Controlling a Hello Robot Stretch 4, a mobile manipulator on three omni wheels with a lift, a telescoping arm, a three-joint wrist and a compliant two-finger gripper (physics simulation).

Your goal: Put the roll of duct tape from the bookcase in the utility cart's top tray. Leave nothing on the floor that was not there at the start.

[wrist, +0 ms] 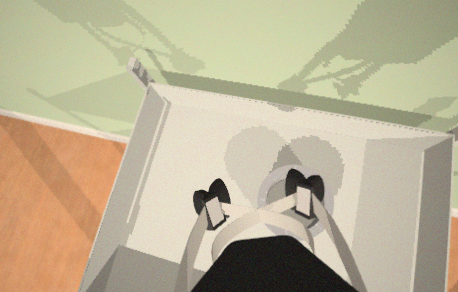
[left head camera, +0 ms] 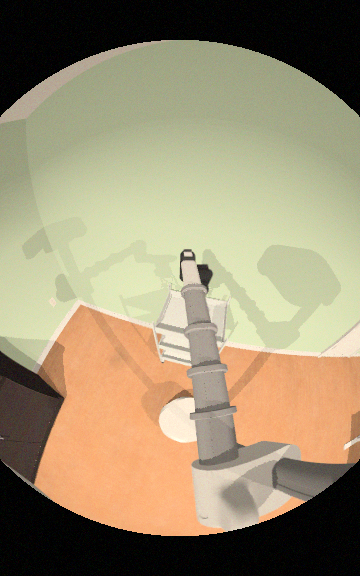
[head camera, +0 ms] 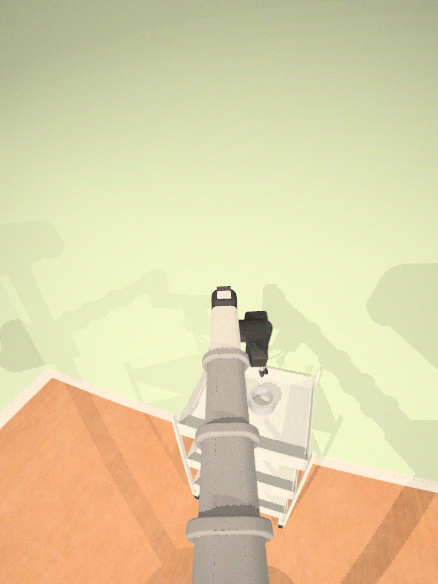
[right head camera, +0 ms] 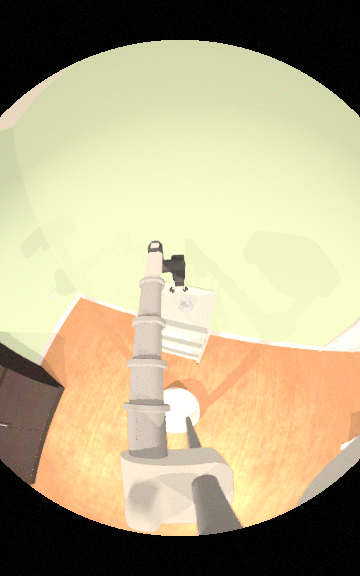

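Pixels of known places: gripper, fingertip midpoint: [wrist: 257, 189] [head camera: 251, 374] [right head camera: 178, 290]; robot's base, origin of the base link: [left head camera: 183, 418] [right head camera: 175, 409].
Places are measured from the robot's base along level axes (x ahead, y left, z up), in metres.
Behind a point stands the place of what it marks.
Observation:
The roll of duct tape [head camera: 261, 410] {x 0.648, y -0.121, z 0.670 m} [right head camera: 186, 309] {x 0.647, y -0.132, z 0.671 m} [wrist: 262, 197] {x 0.706, y -0.087, z 0.684 m}, a pale grey ring, lies flat in the white utility cart's top tray [head camera: 295, 417] {x 0.634, y -0.245, z 0.636 m} [right head camera: 204, 306] {x 0.685, y -0.261, z 0.636 m} [wrist: 160, 200] {x 0.722, y 0.075, z 0.636 m}, inside its raised walls. My gripper [head camera: 263, 372] [right head camera: 179, 289] {x 0.702, y -0.083, z 0.804 m} [wrist: 257, 189] {x 0.702, y -0.083, z 0.804 m} is open and empty, above the tray and apart from the roll. In the wrist view its right fingertip overlaps the roll and its left fingertip is over bare tray. In the left head view my arm hides part of the tray [left head camera: 175, 309] {x 0.760, y 0.029, z 0.636 m}, and the roll does not show there. The bookcase cannot be made out.
A green wall [head camera: 220, 175] {x 0.913, y 0.000, z 1.409 m} [left head camera: 190, 175] {x 0.900, y -0.038, z 1.474 m} stands behind the cart. My extended arm [head camera: 227, 465] {x 0.233, y 0.000, z 1.207 m} [left head camera: 205, 390] {x 0.128, y 0.013, z 1.210 m} [right head camera: 146, 385] {x 0.124, y -0.006, z 1.210 m} crosses above the floor. A round white object [left head camera: 175, 421] {x -0.009, y 0.073, z 0.187 m} [right head camera: 184, 412] {x -0.022, y -0.080, z 0.187 m} is under the arm. A dark brown cabinet [left head camera: 25, 425] {x -0.316, y 1.309, z 0.421 m} [right head camera: 25, 425] {x -0.468, y 1.363, z 0.397 m} stands at the left.

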